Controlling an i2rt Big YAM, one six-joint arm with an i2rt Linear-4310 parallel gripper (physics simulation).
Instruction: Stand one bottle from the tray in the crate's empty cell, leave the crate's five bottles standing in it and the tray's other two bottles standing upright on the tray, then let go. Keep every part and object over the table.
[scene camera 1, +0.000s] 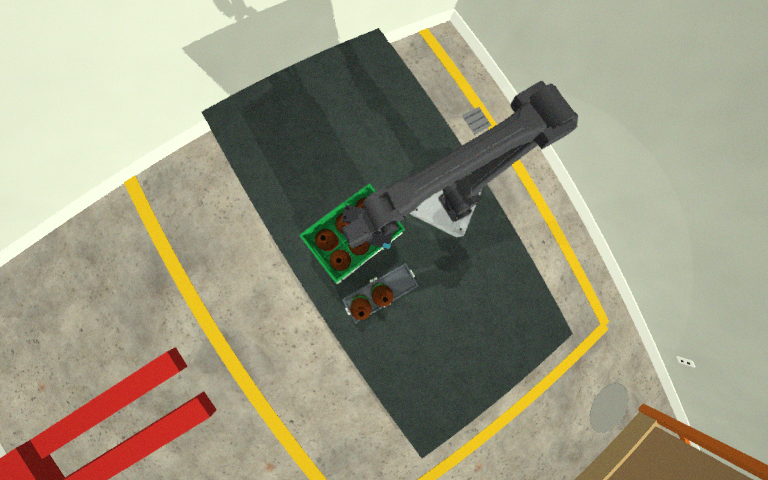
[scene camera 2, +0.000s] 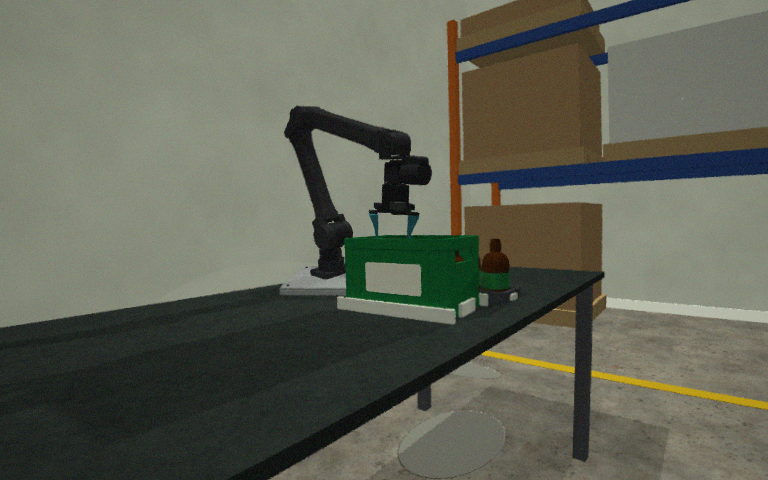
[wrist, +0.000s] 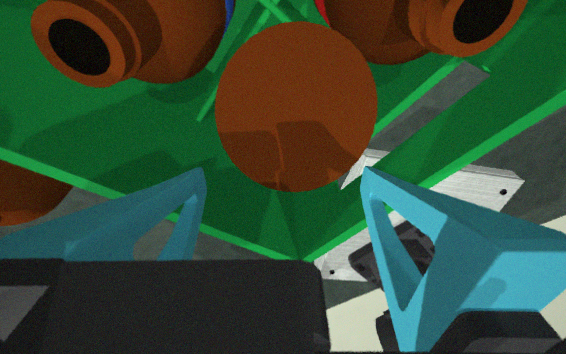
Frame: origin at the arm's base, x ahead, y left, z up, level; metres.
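Seen in the pictures: gripper, between the fingertips: (wrist: 283, 177); arm's base, origin of its link: (scene camera 1: 454, 205) (scene camera 2: 332, 272).
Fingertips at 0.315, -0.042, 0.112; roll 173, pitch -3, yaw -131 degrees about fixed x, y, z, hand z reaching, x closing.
Pixels of each thing's top centre, then the offset from my fingertips to it, as dx, dy, dz. "pt": a spot on its surface instead.
- green crate, centre of its top: (scene camera 2: 411, 236) (scene camera 1: 353, 232) +0.093, -0.031, +0.014
- grey tray, a spot on its surface: (scene camera 1: 403, 277) pt -0.005, +0.199, -0.156
The green crate (scene camera 1: 318, 257) (scene camera 2: 441, 277) (wrist: 90, 135) stands on the table. Upright brown bottles show in it, two of them (scene camera 1: 325, 239) (scene camera 1: 339, 260) at its left end; other bottles are partly hidden by the arm. In the wrist view, two open-necked bottles (wrist: 185, 40) (wrist: 385, 35) flank a flat, round brown face (wrist: 295, 90) in the corner cell, which looks like the upturned base of an inverted bottle. My gripper (scene camera 2: 393, 233) (wrist: 283, 177) is open and empty, its fingertips near rim height at that corner. Two bottles (scene camera 1: 360, 308) (scene camera 1: 382, 294) stand upright on the grey tray (scene camera 1: 403, 277).
The tray lies close beside the crate, its right end bare of bottles. White strips (scene camera 2: 396, 310) run along the crate's foot. The arm's metal base plate (scene camera 1: 453, 226) is to the right of the crate. The table edge (scene camera 2: 362, 413) runs near the crate and tray.
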